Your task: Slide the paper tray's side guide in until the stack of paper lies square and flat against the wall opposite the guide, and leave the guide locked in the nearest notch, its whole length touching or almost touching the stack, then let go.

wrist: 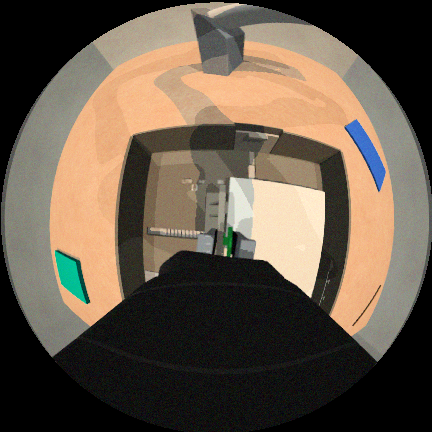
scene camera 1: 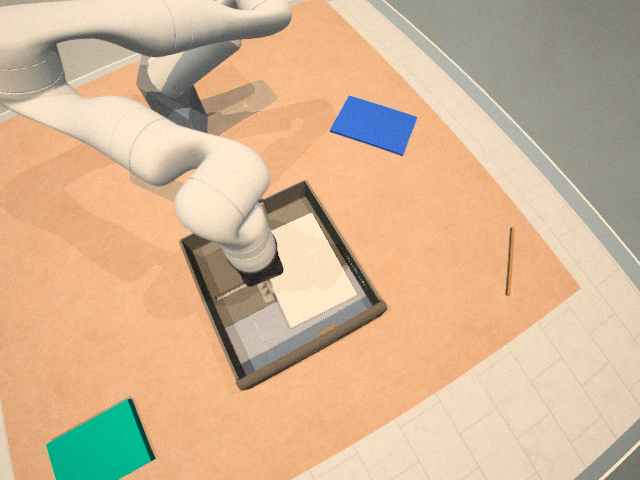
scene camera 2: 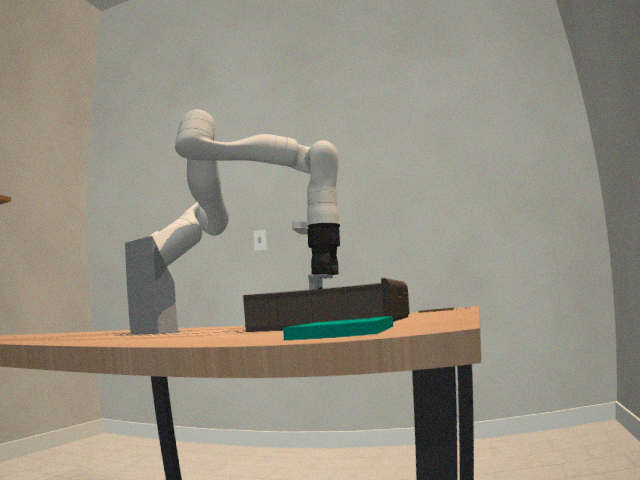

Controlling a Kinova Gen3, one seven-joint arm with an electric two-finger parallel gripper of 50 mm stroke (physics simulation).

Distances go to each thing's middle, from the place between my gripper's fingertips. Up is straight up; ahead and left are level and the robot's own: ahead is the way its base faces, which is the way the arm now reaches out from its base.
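Scene:
The blue flat block (scene camera 1: 389,129) is 28 cm behind my hand, 43 cm to the left of it and 5 cm below it. I find the green flat block (scene camera 2: 368,326) 45 cm to the right of my hand and 21 cm ahead of it, and 5 cm below it. As for the cream paper stack (scene camera 1: 313,282), my hand is 3 cm above it, 8 cm to the right of it and 2 cm short of it.

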